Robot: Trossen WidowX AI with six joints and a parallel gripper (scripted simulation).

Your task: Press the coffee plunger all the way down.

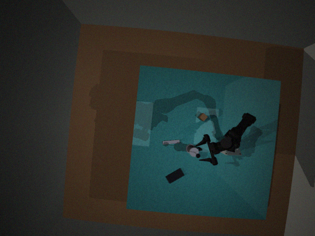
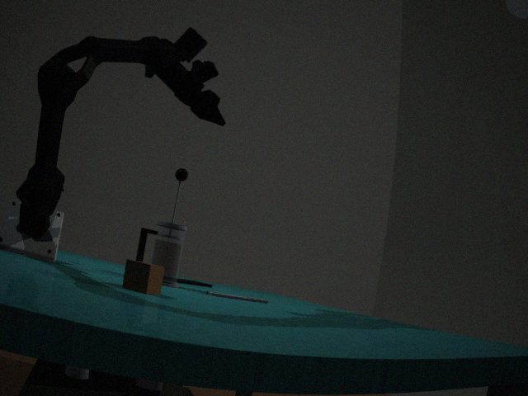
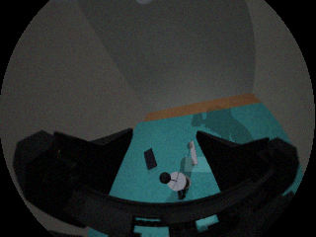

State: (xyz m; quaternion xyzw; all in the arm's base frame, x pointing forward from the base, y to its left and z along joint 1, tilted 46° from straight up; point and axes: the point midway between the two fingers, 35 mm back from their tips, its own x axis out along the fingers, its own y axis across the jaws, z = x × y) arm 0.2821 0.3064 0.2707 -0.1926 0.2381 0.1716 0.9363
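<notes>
My gripper tip is now 7 cm past the coffee press, 3 cm to the right of it and 28 cm above it. Round my gripper tip: orange cube 9 cm behind, 26 cm to the right, 38 cm below.
</notes>
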